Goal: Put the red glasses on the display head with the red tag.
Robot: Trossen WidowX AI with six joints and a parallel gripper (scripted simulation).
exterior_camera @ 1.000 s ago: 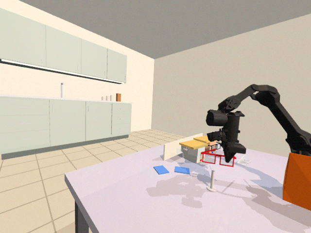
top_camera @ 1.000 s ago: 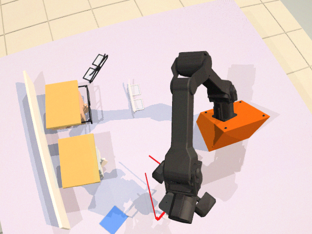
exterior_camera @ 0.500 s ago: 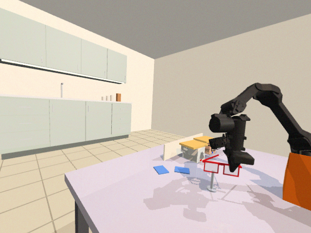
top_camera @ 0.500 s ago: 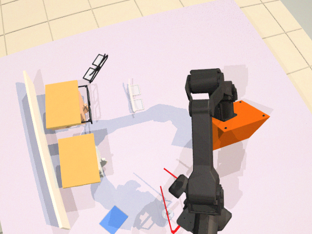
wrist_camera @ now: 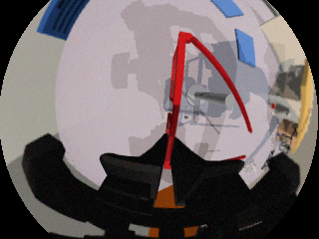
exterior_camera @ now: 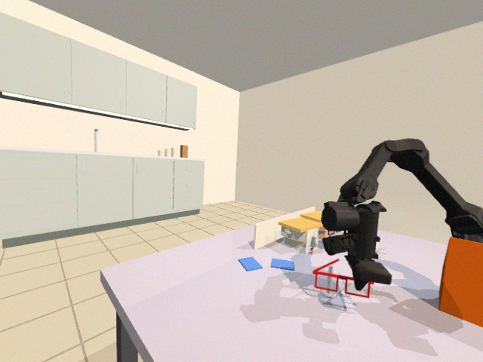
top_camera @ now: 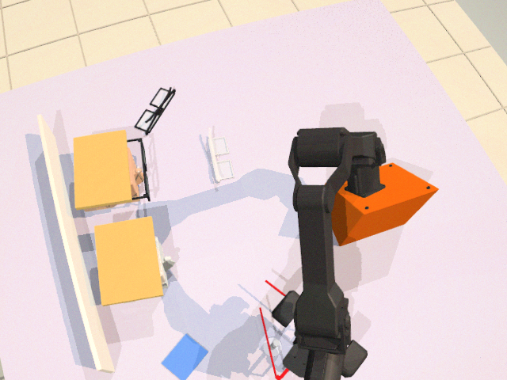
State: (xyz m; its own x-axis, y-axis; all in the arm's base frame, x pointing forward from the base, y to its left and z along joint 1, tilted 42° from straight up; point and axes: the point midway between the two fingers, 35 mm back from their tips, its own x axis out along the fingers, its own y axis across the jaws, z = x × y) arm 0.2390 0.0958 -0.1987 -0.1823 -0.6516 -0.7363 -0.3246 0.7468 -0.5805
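Now: gripper tip 7 cm short of the white peg, 3 cm to the left of it and 3 cm above it. From my gripper tip the other things lie so: skin-coloured head: 52 cm to the right, 19 cm ahead; cream board: 44 cm to the right, 34 cm ahead; display head: 30 cm to the right, 22 cm ahead.
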